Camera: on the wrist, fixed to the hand. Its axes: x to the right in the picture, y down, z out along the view.
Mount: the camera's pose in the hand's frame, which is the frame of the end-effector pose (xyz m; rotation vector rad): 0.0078 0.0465 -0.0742 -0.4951 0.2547 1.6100
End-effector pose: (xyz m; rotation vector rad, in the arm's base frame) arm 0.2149 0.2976 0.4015 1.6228 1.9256 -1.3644
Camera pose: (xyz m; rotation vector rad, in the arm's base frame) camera 0.2788 0.3571 0.4123 2.1179 0.3870 -0.0089
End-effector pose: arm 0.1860 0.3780 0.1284 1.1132 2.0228 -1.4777
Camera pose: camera 0.2277 0.4551 0.1216 1.9060 0.7967 -0.0088
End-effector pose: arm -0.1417 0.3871 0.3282 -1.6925 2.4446 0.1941
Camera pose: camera -0.1923 0.3816 0.3999 -0.5109 -2.6046 -0.5994
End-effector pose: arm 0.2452 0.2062 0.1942 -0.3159 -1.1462 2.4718
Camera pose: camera 0.2531 0.2328 0.1108 1.2422 0.8807 -1.5160
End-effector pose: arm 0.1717 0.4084 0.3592 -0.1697 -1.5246 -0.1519
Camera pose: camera 0.2541 0.4388 0.3634 -1.6107 -0.7090 0.7138
